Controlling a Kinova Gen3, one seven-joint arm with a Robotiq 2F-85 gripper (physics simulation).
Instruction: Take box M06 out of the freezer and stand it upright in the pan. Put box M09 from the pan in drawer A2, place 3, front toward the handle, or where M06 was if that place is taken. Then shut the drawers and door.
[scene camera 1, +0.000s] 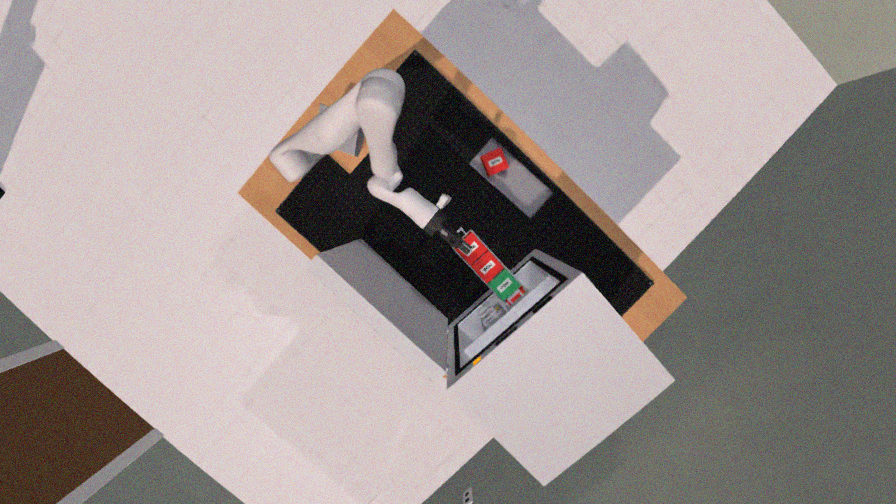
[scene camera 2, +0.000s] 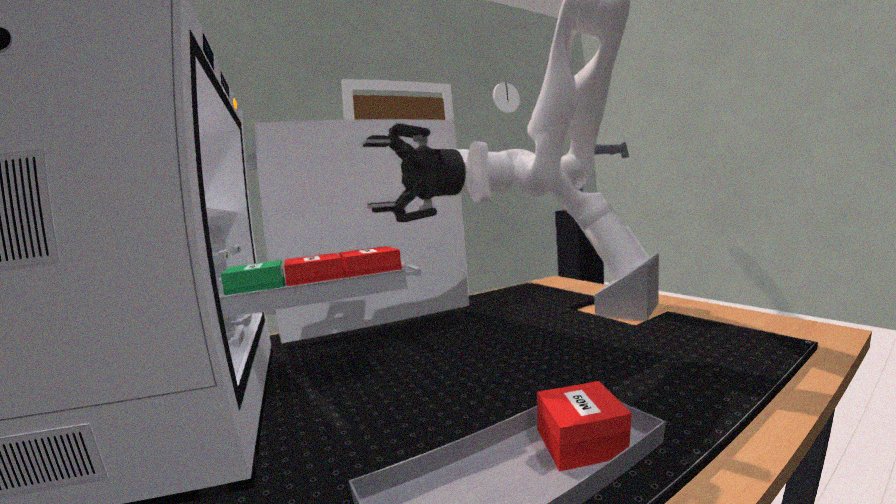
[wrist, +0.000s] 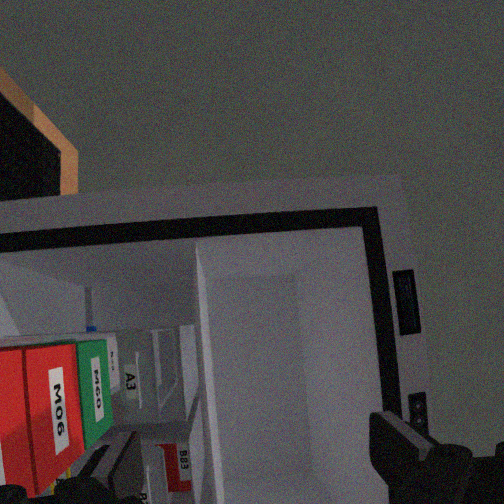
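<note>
Red box M06 (wrist: 52, 410) lies in the pulled-out freezer drawer (scene camera 2: 313, 291), between a green box (wrist: 94, 390) and another red box (scene camera 2: 370, 259) at the outer end. M06 also shows in the side view (scene camera 2: 311, 268) and from above (scene camera 1: 485, 266). My gripper (scene camera 2: 372, 174) is open and empty. It hangs well above the drawer's outer end, fingers pointing toward the freezer; it also shows from above (scene camera 1: 456, 236) and in the wrist view (wrist: 255, 465). Red box M09 (scene camera 2: 582, 423) sits in the grey pan (scene camera 2: 501, 460) on the black mat, and also shows from above (scene camera 1: 494, 161).
The freezer (scene camera 2: 93, 250) stands at the left with its door (scene camera 2: 360, 219) swung wide open behind the drawer. Inside, a drawer labelled A3 (wrist: 130, 382) and a red-marked box labelled B03 (wrist: 175, 467) show. The table's wooden edge (scene camera 2: 814, 388) runs along the right.
</note>
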